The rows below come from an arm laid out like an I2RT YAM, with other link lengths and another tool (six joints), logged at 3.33 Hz.
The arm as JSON. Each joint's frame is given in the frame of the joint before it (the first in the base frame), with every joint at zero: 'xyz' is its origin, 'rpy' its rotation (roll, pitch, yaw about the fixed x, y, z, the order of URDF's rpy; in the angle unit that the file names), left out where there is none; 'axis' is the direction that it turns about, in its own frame. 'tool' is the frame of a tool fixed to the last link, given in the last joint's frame.
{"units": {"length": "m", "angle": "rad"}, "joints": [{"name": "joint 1", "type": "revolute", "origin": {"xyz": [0.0, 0.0, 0.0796]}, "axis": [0.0, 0.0, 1.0]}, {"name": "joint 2", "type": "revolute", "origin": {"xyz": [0.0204, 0.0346, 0.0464]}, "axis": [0.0, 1.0, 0.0]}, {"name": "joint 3", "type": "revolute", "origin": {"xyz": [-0.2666, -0.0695, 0.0]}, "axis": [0.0, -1.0, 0.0]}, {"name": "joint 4", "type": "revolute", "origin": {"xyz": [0.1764, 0.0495, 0.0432]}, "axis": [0.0, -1.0, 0.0]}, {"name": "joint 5", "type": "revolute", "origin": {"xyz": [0.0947, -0.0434, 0.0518]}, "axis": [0.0, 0.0, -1.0]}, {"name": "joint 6", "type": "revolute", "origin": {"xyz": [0.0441, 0.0, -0.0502]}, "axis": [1.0, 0.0, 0.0]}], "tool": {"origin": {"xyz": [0.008, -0.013, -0.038], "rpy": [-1.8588, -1.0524, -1.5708]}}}
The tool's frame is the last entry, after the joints.
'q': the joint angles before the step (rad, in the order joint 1, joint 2, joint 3, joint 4, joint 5, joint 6). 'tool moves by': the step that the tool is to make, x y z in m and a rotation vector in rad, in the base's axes. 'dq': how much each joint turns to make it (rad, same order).
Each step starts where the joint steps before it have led.
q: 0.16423, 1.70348, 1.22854, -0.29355, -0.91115, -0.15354
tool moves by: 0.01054, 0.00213, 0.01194, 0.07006, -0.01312, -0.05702
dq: -0.00917, 0.00000, 0.00002, 0.13082, -0.00688, 0.13465
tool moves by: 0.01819, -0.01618, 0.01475, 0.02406, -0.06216, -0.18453
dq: -0.05225, 0.00000, -0.00003, 0.16293, 0.10416, 0.12856
